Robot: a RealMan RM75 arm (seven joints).
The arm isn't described. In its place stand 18 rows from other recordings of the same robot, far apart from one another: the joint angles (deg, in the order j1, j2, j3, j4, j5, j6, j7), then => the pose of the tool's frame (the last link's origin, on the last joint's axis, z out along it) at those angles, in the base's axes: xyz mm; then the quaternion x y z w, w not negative.
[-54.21 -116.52 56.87 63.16 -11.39 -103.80 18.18] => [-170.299 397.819 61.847 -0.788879 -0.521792 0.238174 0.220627]
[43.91 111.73 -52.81 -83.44 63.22 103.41 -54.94] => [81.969 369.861 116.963 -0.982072 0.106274 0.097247 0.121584]
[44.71 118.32 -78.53 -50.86 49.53 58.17 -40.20] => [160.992 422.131 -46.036 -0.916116 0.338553 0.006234 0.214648]
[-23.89 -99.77 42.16 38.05 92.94 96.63 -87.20] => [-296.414 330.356 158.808 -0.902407 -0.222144 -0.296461 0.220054]
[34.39 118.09 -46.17 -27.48 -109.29 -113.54 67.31] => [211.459 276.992 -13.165 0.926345 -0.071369 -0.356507 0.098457]
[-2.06 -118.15 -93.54 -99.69 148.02 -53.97 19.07] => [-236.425 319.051 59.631 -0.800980 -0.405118 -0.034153 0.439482]
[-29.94 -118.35 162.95 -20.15 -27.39 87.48 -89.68] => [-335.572 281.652 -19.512 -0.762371 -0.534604 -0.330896 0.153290]
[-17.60 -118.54 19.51 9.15 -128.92 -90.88 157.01] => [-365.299 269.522 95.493 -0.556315 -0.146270 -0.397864 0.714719]
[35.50 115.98 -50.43 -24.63 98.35 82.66 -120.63] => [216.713 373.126 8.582 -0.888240 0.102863 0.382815 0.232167]
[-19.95 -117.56 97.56 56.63 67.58 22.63 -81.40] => [-218.175 386.297 -36.820 -0.856894 -0.246551 -0.205456 0.403403]
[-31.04 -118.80 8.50 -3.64 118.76 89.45 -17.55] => [-247.812 280.602 -70.243 -0.871365 -0.027882 -0.397015 0.286925]
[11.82 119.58 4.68 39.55 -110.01 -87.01 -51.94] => [223.831 199.140 -96.543 -0.739767 -0.065284 0.251679 0.620597]
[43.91 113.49 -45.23 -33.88 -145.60 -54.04 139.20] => [296.084 432.533 31.231 -0.774249 0.542329 0.022951 0.325410]
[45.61 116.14 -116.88 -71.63 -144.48 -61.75 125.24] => [101.129 350.782 -107.024 -0.948641 -0.181750 -0.221797 0.133616]
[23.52 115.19 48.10 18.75 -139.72 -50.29 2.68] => [330.103 339.596 -37.402 -0.775454 0.223066 0.202829 0.554774]
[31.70 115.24 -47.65 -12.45 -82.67 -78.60 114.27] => [276.197 341.368 -17.847 -0.654075 0.618360 0.432499 0.052554]
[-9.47 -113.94 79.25 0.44 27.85 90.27 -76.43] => [-378.876 204.330 13.656 -0.590349 -0.532476 -0.521342 0.310097]
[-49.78 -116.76 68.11 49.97 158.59 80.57 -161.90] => [-207.570 410.184 0.254 -0.811663 -0.499864 0.192946 0.232618]
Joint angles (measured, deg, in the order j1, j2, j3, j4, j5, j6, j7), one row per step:
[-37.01 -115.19 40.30 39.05 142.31 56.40 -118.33]
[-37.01 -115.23 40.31 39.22 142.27 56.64 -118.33]
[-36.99 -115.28 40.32 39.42 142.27 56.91 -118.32]
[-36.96 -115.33 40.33 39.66 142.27 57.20 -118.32]
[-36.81 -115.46 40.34 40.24 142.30 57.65 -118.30]
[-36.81 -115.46 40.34 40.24 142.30 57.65 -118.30]
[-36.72 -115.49 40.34 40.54 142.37 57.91 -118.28]
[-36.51 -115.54 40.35 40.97 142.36 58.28 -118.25]
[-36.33 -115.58 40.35 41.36 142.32 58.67 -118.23]
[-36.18 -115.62 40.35 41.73 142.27 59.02 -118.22]
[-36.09 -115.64 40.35 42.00 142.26 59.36 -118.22]
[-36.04 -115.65 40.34 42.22 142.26 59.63 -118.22]
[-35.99 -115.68 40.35 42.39 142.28 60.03 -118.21]
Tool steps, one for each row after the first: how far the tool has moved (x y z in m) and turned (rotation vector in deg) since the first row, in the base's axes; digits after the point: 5 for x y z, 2 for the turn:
[0.00077 -0.00002 -0.00003 -0.11 -0.10 -0.11]
[0.00144 -0.00020 -0.00008 -0.25 -0.17 -0.23]
[0.00215 -0.00037 0.00002 -0.38 -0.24 -0.35]
[0.00301 -0.00085 0.00059 -0.49 -0.25 -0.57]
[0.00301 -0.00085 0.00059 -0.49 -0.25 -0.57]
[0.00319 -0.00120 0.00118 -0.57 -0.19 -0.67]
[0.00311 -0.00207 0.00195 -0.64 -0.20 -0.75]
[0.00320 -0.00285 0.00263 -0.73 -0.27 -0.83]
[0.00344 -0.00344 0.00329 -0.80 -0.33 -0.92]
[0.00376 -0.00392 0.00372 -0.92 -0.39 -1.00]
[0.00413 -0.00416 0.00415 -1.01 -0.43 -1.08]
[0.00456 -0.00481 0.00396 -1.29 -0.54 -1.15]

